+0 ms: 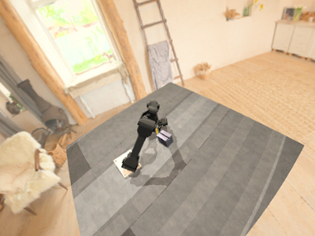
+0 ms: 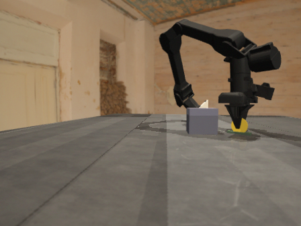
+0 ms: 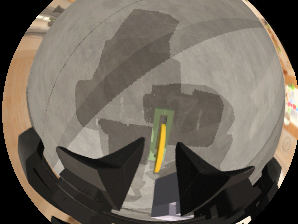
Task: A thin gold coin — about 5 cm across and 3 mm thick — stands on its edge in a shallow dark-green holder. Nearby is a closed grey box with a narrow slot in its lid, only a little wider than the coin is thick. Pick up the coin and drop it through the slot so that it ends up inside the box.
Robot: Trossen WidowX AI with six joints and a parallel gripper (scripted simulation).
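Now: gripper tip 10 mm below the gold coin.
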